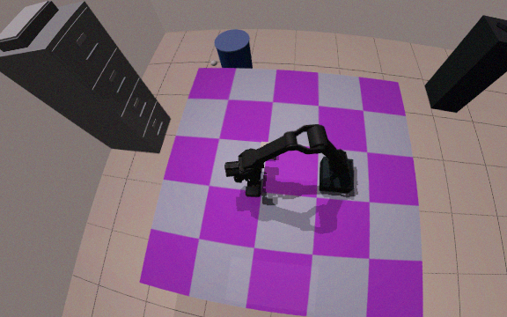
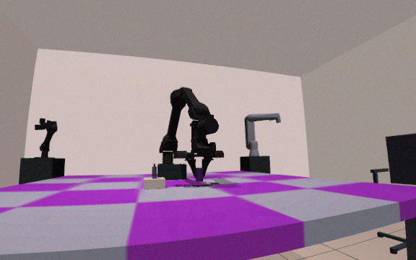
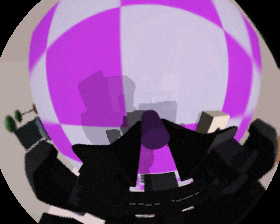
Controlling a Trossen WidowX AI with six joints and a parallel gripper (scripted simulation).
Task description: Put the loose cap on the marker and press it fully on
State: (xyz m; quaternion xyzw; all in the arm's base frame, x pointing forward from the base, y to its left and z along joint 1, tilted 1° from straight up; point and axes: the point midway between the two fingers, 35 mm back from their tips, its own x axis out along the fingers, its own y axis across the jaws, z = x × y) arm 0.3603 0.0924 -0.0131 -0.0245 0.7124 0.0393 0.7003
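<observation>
My gripper tip is 3 cm past the cream holder block, 17 cm to the left of it and 2 cm above it. Also, from my gripper tip: purple cap 1 cm above.
</observation>
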